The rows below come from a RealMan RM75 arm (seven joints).
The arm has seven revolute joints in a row. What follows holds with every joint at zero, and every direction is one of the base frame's. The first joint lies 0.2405 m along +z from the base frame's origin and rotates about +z. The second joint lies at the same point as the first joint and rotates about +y. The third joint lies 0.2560 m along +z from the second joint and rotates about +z. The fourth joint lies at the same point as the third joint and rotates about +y. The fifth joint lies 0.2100 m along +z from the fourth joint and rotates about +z. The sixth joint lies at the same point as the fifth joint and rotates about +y. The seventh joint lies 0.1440 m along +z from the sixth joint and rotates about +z. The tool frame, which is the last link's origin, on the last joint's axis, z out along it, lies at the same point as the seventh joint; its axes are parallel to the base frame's.
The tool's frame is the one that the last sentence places.
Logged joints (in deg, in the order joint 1, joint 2, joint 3, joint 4, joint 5, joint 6, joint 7), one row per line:
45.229 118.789 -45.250 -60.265 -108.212 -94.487 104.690
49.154 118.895 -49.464 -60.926 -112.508 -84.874 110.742
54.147 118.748 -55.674 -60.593 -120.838 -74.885 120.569
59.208 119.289 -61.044 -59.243 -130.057 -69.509 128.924
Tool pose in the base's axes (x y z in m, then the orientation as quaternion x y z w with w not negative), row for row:
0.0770 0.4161 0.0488 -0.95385 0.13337 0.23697 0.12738
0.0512 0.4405 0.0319 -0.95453 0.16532 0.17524 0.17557
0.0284 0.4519 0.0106 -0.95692 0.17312 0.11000 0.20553
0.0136 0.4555 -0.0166 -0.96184 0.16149 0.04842 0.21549
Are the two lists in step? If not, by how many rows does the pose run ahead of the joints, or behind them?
The pose runs 1 row ahead of the joints: the pose in row i belongs to the joints in row i + 1.
